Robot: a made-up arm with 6 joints.
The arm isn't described. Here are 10 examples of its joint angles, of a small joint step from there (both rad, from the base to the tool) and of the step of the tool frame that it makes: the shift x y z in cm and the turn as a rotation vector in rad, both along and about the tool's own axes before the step.
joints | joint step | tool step
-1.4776 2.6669 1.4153 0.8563 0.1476 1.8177 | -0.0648 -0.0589 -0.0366 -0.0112 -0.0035 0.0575 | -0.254 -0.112 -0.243 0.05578 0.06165 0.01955
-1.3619 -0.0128 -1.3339 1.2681 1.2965 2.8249 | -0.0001 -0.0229 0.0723 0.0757 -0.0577 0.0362 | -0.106 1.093 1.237 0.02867 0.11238 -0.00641
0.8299 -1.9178 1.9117 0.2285 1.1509 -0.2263 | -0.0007 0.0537 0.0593 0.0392 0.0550 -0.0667 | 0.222 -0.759 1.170 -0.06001 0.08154 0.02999
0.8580 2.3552 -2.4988 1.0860 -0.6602 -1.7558 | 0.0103 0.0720 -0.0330 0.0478 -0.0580 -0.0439 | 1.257 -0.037 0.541 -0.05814 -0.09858 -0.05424
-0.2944 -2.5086 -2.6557 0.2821 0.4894 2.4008 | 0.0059 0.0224 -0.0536 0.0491 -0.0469 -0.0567 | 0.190 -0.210 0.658 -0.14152 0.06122 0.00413
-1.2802 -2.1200 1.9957 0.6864 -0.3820 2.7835 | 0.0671 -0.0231 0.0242 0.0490 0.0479 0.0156 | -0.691 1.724 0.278 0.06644 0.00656 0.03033
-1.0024 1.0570 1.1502 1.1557 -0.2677 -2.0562 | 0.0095 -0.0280 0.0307 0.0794 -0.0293 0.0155 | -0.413 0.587 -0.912 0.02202 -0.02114 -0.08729
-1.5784 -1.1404 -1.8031 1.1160 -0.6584 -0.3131 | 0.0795 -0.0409 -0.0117 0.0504 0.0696 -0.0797 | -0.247 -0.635 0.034 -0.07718 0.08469 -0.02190
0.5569 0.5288 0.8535 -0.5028 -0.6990 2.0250 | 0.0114 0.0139 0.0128 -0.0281 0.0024 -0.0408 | -0.020 -0.190 -0.106 -0.05247 -0.02323 0.00053
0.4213 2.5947 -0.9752 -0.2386 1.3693 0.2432 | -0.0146 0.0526 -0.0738 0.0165 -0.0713 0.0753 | 1.036 -0.901 -0.575 -0.02480 -0.12968 0.02495
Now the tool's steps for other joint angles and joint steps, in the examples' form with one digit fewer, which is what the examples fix.
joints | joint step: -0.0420 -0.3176 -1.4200 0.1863 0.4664 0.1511 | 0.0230 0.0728 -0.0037 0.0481 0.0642 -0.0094
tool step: 0.39 -0.83 -0.03 -0.0704 0.0100 0.0537
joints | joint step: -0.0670 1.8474 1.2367 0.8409 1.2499 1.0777 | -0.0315 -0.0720 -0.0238 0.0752 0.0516 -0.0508
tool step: 0.02 -0.81 1.21 -0.1283 0.0034 0.0054
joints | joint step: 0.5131 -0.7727 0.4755 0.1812 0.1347 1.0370 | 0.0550 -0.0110 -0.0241 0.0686 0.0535 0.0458
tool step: -0.02 -1.20 0.87 0.0401 0.0791 0.0364
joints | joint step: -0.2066 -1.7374 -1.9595 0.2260 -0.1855 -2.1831 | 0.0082 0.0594 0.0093 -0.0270 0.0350 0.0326
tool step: -1.08 -0.04 0.56 0.0154 0.0292 -0.0041
